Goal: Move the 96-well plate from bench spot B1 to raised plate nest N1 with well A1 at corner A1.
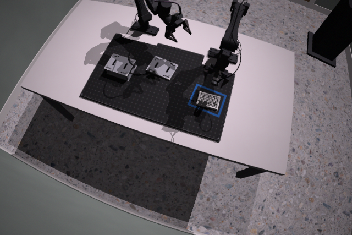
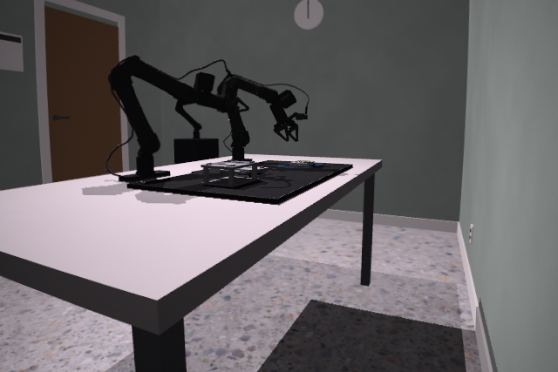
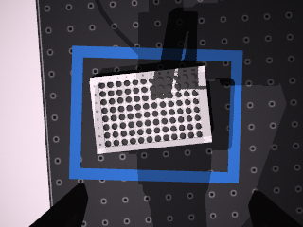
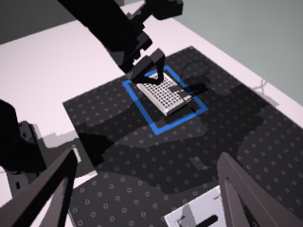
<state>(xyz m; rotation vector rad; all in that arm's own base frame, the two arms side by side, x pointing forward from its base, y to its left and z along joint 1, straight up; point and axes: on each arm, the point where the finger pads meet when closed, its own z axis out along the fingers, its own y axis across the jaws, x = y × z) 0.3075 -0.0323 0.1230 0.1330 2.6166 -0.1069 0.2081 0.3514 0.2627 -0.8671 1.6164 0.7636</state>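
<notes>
Right now my left hand is 5 cm short of the 96-well plate, 1 cm to the right of it and 11 cm above it. The rest, counted from my left hand: grey plate nest (7 cm ahead, 56 cm to the right, 6 cm below).
</notes>
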